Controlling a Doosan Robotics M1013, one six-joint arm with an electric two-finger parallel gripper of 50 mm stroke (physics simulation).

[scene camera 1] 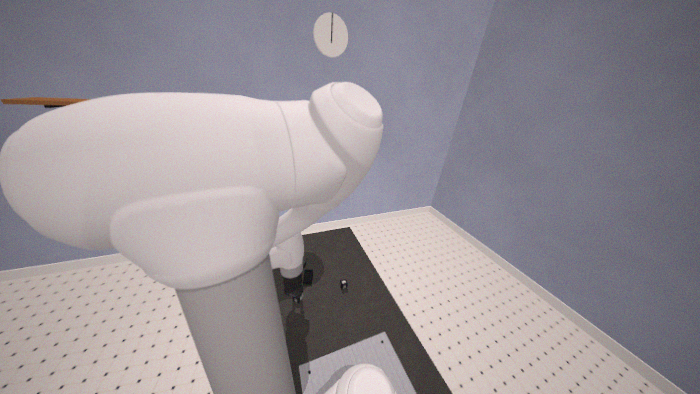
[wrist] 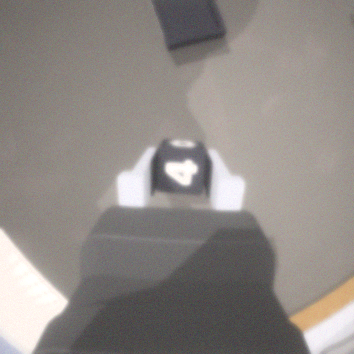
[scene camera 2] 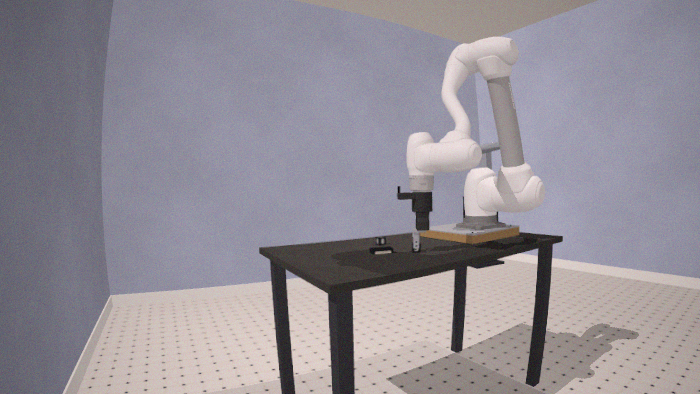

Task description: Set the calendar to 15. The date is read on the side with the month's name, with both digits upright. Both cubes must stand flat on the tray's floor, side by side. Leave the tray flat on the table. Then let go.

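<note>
A black cube (scene camera 1: 297,299) (scene camera 2: 416,249) (wrist: 181,171) is between the white fingers of my gripper (scene camera 1: 297,297) (scene camera 2: 416,247) (wrist: 180,163), which is shut on it, near table height. In the wrist view its top face shows a white 4 turned sideways, and part of a 0 shows on the face toward the tray. The second black cube (scene camera 1: 344,284) (scene camera 2: 381,240) stands apart on the table; its digits are too small to read. The black tray (scene camera 1: 308,277) (scene camera 2: 381,249) (wrist: 189,22) lies on the table apart from both cubes, with a pale strip on one side in scene camera 2.
The dark table (scene camera 1: 325,310) (scene camera 2: 310,255) carries the arm's grey base plate (scene camera 1: 375,345) (scene camera 2: 440,230) with its orange-brown edge, which also shows at the lower right of the wrist view. The arm hides part of the table in scene camera 1.
</note>
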